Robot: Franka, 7 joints.
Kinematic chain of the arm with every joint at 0, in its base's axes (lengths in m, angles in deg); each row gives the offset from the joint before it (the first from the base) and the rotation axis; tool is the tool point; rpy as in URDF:
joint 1: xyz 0 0 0.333 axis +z
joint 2: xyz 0 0 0 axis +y
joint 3: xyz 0 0 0.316 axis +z
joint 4: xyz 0.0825 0 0 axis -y
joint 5: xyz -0.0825 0 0.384 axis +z
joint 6: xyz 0 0 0 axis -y
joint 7: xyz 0.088 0 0 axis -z
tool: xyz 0 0 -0.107 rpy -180 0 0
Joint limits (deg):
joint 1: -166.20..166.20
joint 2: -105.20..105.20
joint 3: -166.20..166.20
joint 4: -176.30..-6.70
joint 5: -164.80..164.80
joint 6: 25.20..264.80
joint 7: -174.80..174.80
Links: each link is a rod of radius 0.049 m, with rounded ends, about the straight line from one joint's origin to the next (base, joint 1, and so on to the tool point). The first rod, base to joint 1, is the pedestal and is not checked.
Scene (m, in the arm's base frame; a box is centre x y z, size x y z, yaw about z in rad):
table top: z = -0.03
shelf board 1: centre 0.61 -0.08 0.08 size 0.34 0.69 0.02 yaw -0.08
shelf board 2: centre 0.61 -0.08 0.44 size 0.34 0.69 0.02 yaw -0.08
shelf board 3: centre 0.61 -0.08 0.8 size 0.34 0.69 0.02 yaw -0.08
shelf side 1: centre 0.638 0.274 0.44 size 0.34 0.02 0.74 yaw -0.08
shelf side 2: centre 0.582 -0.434 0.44 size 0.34 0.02 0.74 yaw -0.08
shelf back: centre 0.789 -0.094 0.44 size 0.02 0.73 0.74 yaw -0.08
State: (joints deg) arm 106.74 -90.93 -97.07 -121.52 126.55 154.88 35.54
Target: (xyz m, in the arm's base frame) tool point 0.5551 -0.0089 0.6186
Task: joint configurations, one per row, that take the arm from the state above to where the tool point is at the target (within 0.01 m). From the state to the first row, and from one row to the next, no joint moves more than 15 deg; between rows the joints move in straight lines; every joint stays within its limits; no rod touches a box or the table.
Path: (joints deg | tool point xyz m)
1: 97.84 -88.47 -96.28 -134.82 129.34 162.80 35.54 | 0.4678 0.0721 0.2399
2: 88.94 -86.02 -95.50 -148.13 132.13 170.71 35.54 | 0.3738 0.0797 0.2391
3: 80.04 -83.56 -94.71 -161.43 134.91 178.63 35.54 | 0.2741 0.0882 0.2356
4: 81.32 -88.57 -81.83 -158.58 133.85 172.70 35.54 | 0.3169 0.0921 0.3188
5: 82.59 -93.57 -68.95 -155.73 132.78 166.78 35.54 | 0.3364 0.0828 0.4171
6: 83.86 -98.57 -56.08 -152.88 131.72 160.86 35.54 | 0.3281 0.0567 0.5208
7: 85.13 -103.57 -43.20 -150.03 130.65 154.93 35.54 | 0.2904 0.0123 0.6186
8: 91.75 -96.36 -49.73 -137.30 129.36 152.12 35.54 | 0.3823 0.0007 0.6292
9: 98.37 -89.15 -56.27 -124.56 128.08 149.30 35.54 | 0.4731 -0.0046 0.6263
10: 104.98 -81.94 -62.81 -111.82 126.79 146.48 35.54 | 0.5551 -0.0090 0.6186

